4 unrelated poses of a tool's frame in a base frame.
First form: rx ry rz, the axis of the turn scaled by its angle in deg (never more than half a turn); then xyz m.
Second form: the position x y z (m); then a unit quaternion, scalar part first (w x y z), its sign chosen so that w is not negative. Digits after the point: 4 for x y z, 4 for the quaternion.
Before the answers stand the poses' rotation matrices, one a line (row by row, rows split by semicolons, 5 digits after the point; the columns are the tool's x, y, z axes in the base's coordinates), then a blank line. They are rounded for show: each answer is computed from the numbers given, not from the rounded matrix.
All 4 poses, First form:
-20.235 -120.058 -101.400 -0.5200 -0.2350 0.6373
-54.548 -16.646 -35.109 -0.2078 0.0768 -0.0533
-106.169 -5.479 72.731 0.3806 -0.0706 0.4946
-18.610 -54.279 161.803 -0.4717 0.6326 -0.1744
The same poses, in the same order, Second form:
-0.89860 0.42187 -0.12062; -0.04833 0.17805 0.98283; 0.43610 0.88900 -0.13961
0.79507 0.60571 0.03121; -0.35921 0.42880 0.82892; 0.48870 -0.67026 0.55850
0.47842 -0.38296 -0.79022; 0.49703 -0.62378 0.60321; -0.72393 -0.68135 -0.10809
-0.96609 -0.06825 -0.24903; 0.20463 -0.79059 -0.57714; -0.15749 -0.60853 0.77775

-0.5200 -0.2350 0.6373 0.1870 -0.1255 -0.7444 -0.6287
-0.2078 0.0768 -0.0533 0.8340 -0.4494 -0.1371 -0.2892
0.3806 -0.0706 0.4946 0.4320 -0.7434 -0.0384 0.5092
-0.4717 0.6326 -0.1744 0.0726 -0.1081 -0.3153 0.9400

